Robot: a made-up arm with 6 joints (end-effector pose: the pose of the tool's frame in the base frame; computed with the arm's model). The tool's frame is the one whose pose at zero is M. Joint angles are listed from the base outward.
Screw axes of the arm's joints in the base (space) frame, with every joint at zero. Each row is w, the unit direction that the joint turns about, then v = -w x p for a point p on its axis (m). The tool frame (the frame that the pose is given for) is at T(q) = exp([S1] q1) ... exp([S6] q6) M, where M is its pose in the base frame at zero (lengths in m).
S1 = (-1, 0, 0, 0, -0.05, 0)
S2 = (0, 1, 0, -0.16, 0, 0.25)
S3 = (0, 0, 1, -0.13, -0.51, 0)
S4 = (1, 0, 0, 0, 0.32, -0.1)
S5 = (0, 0, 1, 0.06, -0.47, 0)
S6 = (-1, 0, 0, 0, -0.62, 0.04)
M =
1 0 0 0.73
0 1 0 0.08
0 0 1 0.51
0 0 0 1
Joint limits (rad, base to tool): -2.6..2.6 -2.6..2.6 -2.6..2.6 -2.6..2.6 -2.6..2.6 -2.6..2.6
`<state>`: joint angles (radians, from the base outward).
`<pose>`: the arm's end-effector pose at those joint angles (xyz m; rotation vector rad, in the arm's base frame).
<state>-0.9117 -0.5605 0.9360 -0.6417 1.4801 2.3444</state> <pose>-0.0544 -0.0357 0.4785 1.8814 2.2781 0.1654</pose>
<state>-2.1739 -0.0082 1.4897 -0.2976 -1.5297 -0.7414</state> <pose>0.4917 -0.4471 -0.3481 2.8653 -0.2970 -0.3353</pose>
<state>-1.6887 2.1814 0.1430 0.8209 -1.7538 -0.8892</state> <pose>0.1758 0.2221 -0.2281 -0.3138 2.1057 -0.4767</pose>
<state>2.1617 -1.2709 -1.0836 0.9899 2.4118 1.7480</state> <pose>-0.1473 0.4258 -0.3020 0.2797 1.6974 -1.3268</pose>
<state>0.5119 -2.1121 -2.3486 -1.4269 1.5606 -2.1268</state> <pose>-0.1531 -0.0708 0.9896 2.3192 -0.0227 0.8272</pose>
